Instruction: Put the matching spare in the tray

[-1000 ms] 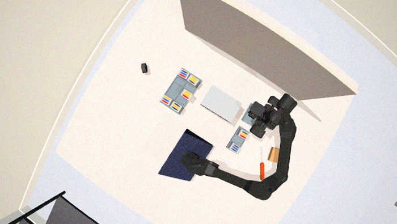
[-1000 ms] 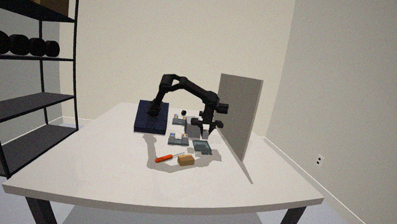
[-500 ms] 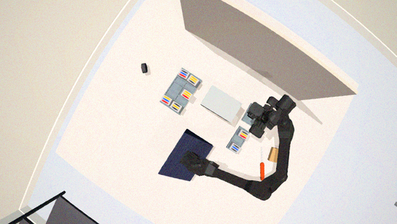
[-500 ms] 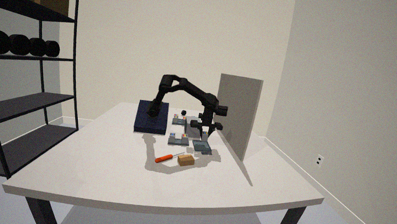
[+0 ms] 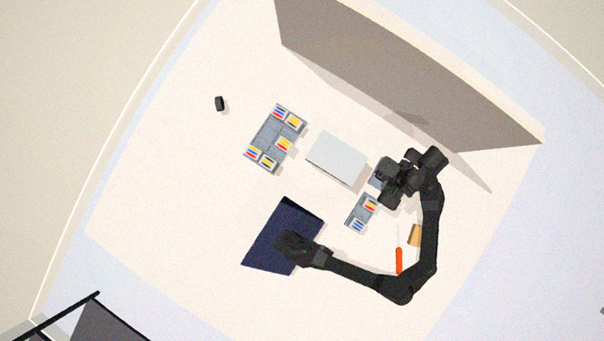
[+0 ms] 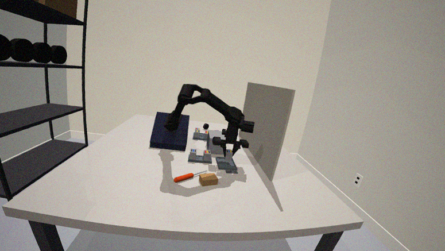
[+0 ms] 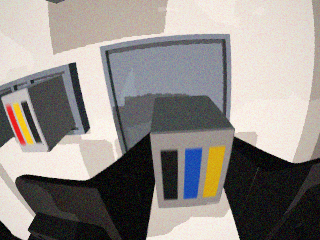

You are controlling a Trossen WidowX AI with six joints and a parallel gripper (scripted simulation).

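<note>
Right now my gripper tip is 4 cm above the grey-blue tray and 1 cm past it. The rest, counted from my gripper tip: grey panel (21 cm to the left, 19 cm ahead, 18 cm above); then tan block (19 cm to the right, 10 cm behind, 3 cm below).
</note>
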